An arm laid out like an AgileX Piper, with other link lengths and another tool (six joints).
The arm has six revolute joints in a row. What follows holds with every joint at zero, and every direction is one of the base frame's.
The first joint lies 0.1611 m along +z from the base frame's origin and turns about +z.
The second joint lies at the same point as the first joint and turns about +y.
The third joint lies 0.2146 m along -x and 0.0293 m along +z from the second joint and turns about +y.
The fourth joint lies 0.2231 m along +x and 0.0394 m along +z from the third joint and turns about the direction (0.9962, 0, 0.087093).
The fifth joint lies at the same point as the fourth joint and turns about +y.
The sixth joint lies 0.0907 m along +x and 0.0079 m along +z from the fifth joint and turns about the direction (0.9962, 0, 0.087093).
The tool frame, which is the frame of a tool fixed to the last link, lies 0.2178 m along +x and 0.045 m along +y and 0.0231 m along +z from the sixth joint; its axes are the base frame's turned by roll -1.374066, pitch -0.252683 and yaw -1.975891 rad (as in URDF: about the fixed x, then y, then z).
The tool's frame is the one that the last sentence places.
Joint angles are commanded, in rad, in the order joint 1, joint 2, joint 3, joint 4, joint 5, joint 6. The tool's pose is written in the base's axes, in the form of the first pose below.
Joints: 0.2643, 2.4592, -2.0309, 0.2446, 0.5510, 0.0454
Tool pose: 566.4 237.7 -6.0 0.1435 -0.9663 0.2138 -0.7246 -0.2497 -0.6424
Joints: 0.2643, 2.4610, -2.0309, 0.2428, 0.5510, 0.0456
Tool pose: 566.2 237.4 -7.2 0.1443 -0.9658 0.2155 -0.7253 -0.2514 -0.6409
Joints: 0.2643, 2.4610, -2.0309, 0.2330, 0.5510, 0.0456
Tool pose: 566.3 236.0 -8.0 0.1469 -0.9633 0.2245 -0.7229 -0.2594 -0.6404
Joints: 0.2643, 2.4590, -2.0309, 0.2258, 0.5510, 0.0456
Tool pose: 566.7 235.0 -7.3 0.1484 -0.9616 0.2308 -0.7199 -0.2650 -0.6415
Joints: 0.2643, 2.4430, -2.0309, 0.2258, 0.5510, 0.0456
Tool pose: 569.2 235.7 2.4 0.1448 -0.9626 0.2291 -0.7099 -0.2623 -0.6536
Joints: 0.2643, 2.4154, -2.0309, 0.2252, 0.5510, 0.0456
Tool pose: 573.2 236.7 19.3 0.1389 -0.9641 0.2264 -0.6921 -0.2581 -0.6741
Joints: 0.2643, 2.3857, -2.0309, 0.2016, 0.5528, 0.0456
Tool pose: 577.0 234.3 35.5 0.1378 -0.9597 0.2449 -0.6678 -0.2727 -0.6926
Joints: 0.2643, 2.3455, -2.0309, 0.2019, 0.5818, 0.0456
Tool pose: 575.0 235.4 54.2 0.1405 -0.9601 0.2419 -0.6586 -0.2731 -0.7012
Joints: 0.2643, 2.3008, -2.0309, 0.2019, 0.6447, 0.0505
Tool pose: 565.2 236.0 68.4 0.1534 -0.9591 0.2381 -0.6690 -0.2781 -0.6892
